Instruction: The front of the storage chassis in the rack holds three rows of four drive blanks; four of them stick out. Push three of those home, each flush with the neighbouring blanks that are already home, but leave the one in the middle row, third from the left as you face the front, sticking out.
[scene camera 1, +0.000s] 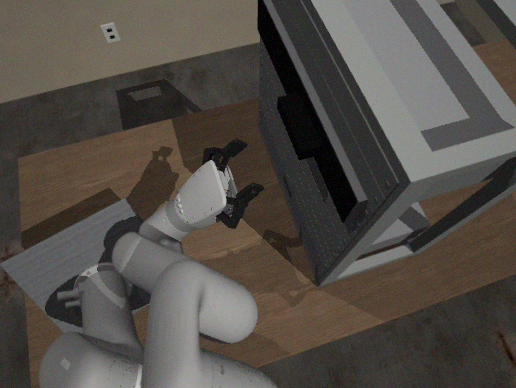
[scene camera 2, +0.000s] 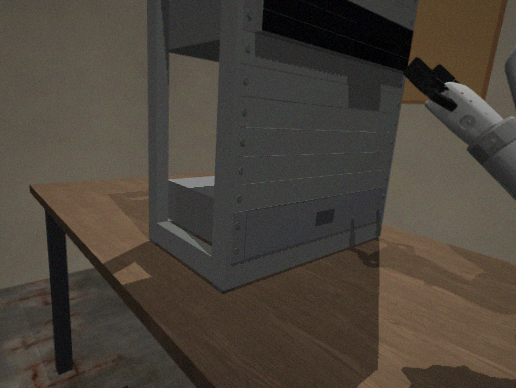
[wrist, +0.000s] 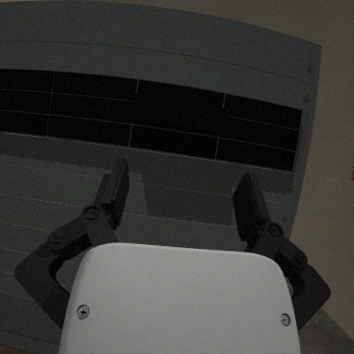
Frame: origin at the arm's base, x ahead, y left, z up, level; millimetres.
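Seen in the pictures: gripper, fingertip midpoint: (scene camera 1: 250, 163) (scene camera 2: 421, 68) (wrist: 184, 177); arm's base, origin of the base link: (scene camera 1: 103, 286).
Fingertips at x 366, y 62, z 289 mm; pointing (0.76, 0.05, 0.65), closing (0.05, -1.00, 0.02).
Offsets run from my fingertips to a thing's top centre. "spot": to the spot under its first point. Level surfaces: height alone.
The storage chassis front @[spot: 98 mm ahead, 197 mm left, 32 mm up] (scene camera 1: 272, 55) (scene camera 2: 340, 30) (wrist: 90, 105) is a black band high in the grey rack (scene camera 2: 230, 150). Its drive blanks are nearly black, with thin seams between them. A black block of blanks @[127 mm ahead, 14 mm left, 74 mm up] (scene camera 1: 300, 125) sticks out near the band's middle in scene camera 1. In the wrist view the seam between the top and middle rows does not show in the third column. Exactly which blanks protrude is hard to tell in the dark. My gripper (scene camera 1: 249, 166) (scene camera 2: 429, 68) (wrist: 184, 177) is open and empty, in front of the rack and apart from it, its fingertips below the band in the wrist view.
Grey panels (scene camera 2: 310, 142) fill the rack front below the chassis, and a ledge (scene camera 1: 330, 100) runs above the black band in scene camera 1. The rack stands on a wooden table @[393 mm down] (scene camera 1: 220, 250) (scene camera 2: 300, 310). The arm's base plate (scene camera 1: 50, 255) lies on the table.
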